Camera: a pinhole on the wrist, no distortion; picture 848 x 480 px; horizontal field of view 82.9 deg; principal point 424.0 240.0 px. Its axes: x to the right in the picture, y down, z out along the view. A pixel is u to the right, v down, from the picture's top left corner.
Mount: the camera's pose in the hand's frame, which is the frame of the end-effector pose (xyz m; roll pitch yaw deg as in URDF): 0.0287 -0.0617 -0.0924 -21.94 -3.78 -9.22
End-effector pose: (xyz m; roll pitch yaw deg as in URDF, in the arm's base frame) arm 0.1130 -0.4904 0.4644 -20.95 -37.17 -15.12
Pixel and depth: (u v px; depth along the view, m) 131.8 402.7 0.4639
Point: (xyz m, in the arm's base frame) -0.0386 -0.0607 0.4371
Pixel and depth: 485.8 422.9 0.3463
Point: 0.1867 -0.2664 0.6053
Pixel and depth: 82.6 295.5 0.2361
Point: 0.0000 -0.3442 0.4400
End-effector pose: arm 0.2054 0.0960 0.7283 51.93 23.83 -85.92
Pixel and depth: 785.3 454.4 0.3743
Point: 0.1853 -0.3248 0.8465
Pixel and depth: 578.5 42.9 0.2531
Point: 0.0216 -0.0234 0.7435
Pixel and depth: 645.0 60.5 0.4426
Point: -0.1322 -0.1853 0.8127
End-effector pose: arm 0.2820 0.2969 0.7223 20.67 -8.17 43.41
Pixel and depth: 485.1 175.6 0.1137
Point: 0.3375 0.2950 0.7339
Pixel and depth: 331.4 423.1 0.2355
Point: 0.2153 0.3407 0.8455
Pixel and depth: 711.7 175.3 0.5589
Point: 0.5808 0.3844 1.2210
